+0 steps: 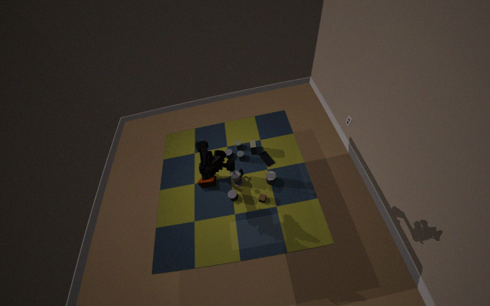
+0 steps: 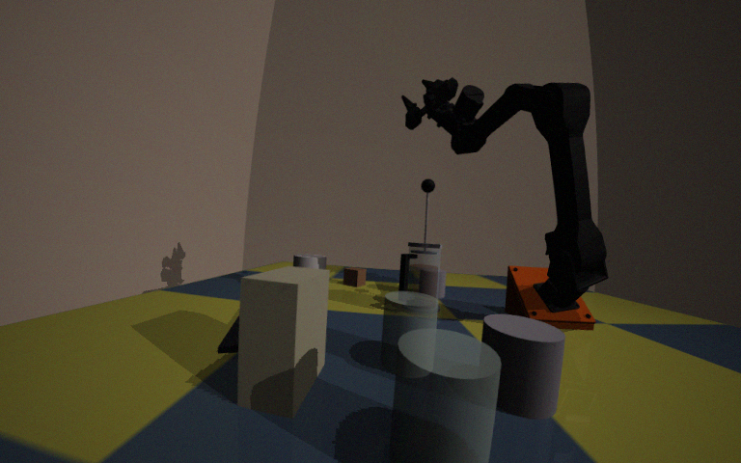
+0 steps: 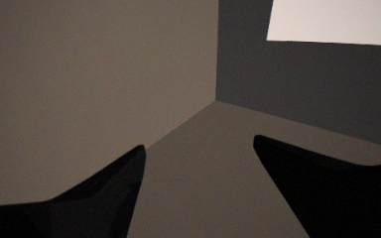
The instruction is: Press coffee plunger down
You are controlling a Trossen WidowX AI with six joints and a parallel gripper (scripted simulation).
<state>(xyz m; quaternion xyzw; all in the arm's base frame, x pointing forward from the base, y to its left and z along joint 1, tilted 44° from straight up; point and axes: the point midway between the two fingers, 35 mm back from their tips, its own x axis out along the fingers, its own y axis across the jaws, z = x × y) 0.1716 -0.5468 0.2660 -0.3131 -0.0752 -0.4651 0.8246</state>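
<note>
Now: gripper tip 10 mm past the coffee press, 150 mm to the right of it and 480 mm above it. From my gripper tip the other things lie so: brown cube 140 mm ahead, 60 mm to the right, 590 mm below; then pale cylinder 250 mm ahead, 80 mm to the left, 570 mm below; then beige block 190 mm ahead, 410 mm to the left, 560 mm below.
</note>
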